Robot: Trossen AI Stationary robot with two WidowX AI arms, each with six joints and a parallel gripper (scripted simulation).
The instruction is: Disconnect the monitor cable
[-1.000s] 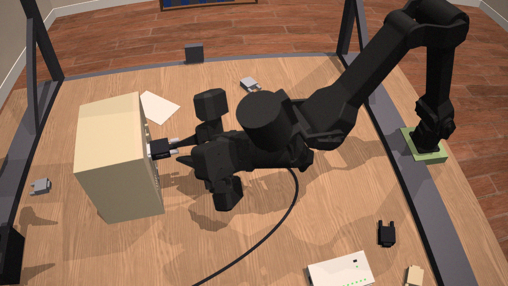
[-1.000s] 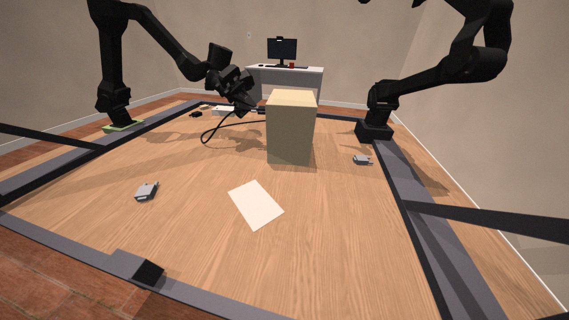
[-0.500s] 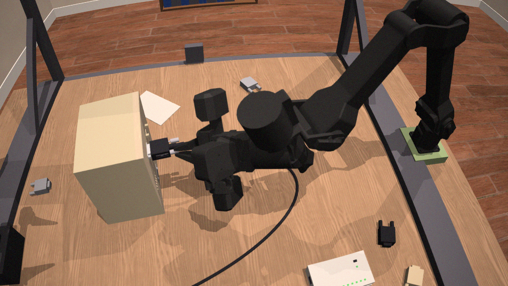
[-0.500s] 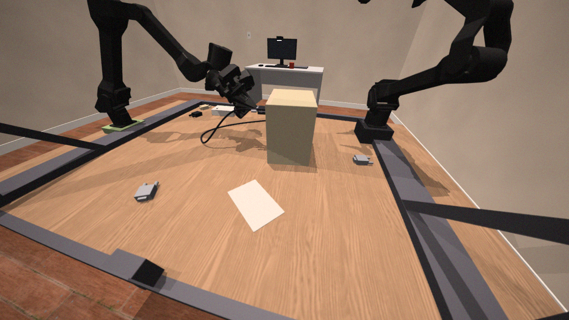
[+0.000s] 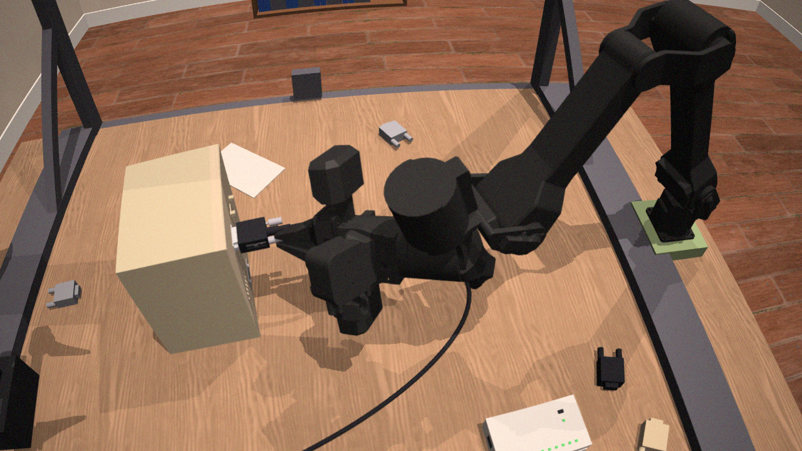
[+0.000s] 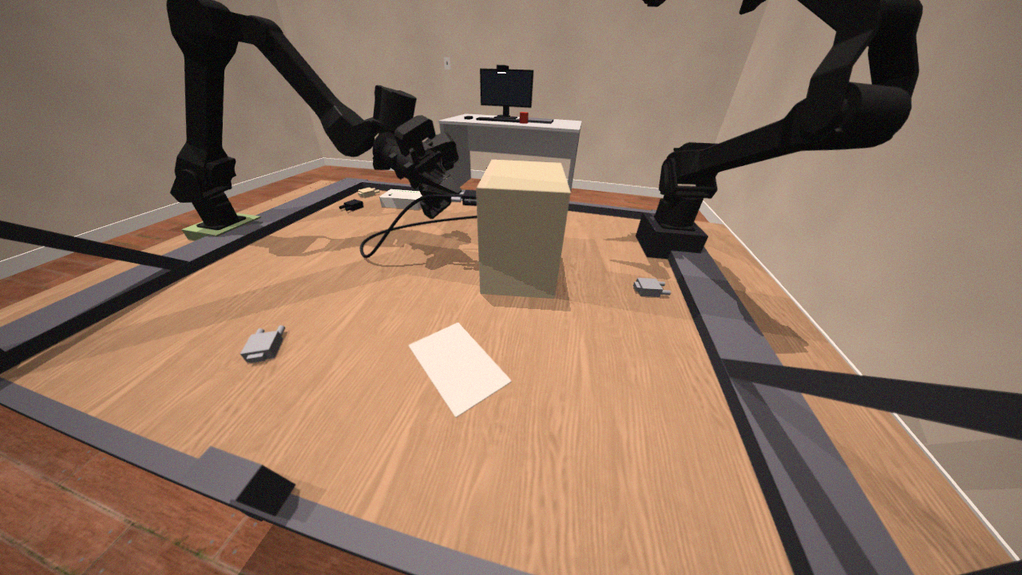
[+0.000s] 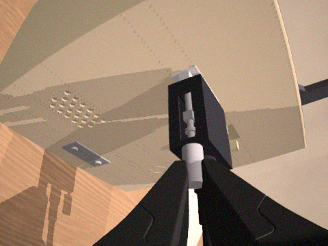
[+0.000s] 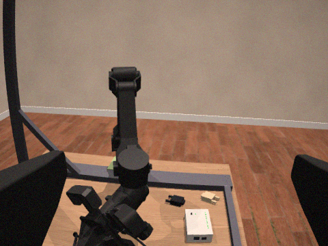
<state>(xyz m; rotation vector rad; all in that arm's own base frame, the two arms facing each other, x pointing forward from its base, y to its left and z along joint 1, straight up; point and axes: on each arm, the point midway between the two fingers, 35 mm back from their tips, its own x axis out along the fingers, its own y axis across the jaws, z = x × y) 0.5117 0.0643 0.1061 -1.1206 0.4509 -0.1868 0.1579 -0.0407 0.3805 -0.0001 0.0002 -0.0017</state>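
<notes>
Right now my left hand is 4 cm to the left of the black monitor plug, 3 cm past it and 1 cm above it. The rest, counted from my left hand: white device (25 cm ahead, 17 cm to the left, 11 cm below); white sheet (28 cm behind, 13 cm below, 6 cm to the right); beige box (13 cm to the right, 6 cm behind, 4 cm below).
</notes>
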